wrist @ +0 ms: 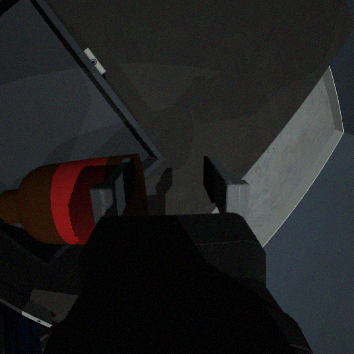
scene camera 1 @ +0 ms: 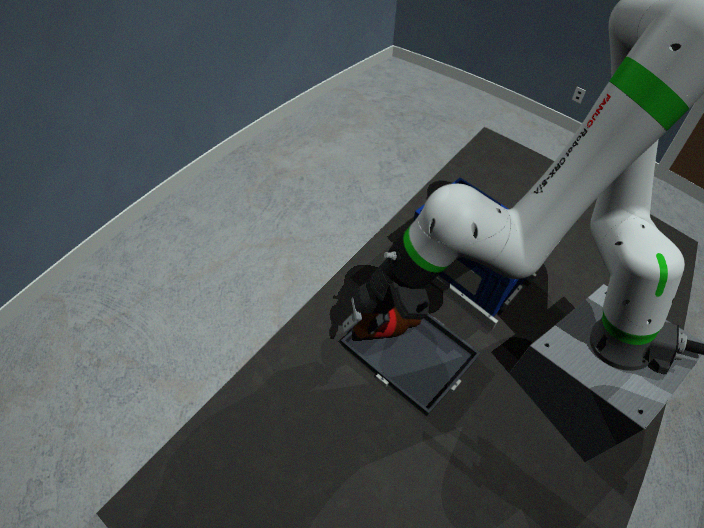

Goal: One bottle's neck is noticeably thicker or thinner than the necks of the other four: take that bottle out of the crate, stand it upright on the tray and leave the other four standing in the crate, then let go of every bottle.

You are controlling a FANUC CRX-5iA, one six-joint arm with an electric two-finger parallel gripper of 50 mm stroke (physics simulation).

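An amber bottle with a red band lies over on its side at the tray's far left corner. In the wrist view its neck points left and its base shows behind and beside the left finger; whether it touches that finger or the tray is unclear. My gripper is open beside the bottle's base, with no bottle between its fingers. The grey tray lies below and beside them. The blue crate is partly behind my arm; the bottles in it are hidden.
A pale strip runs between tray and crate. Small white brackets sit at the tray's edges. The robot's metal base plate is to the right. The dark mat's left edge runs close past the gripper.
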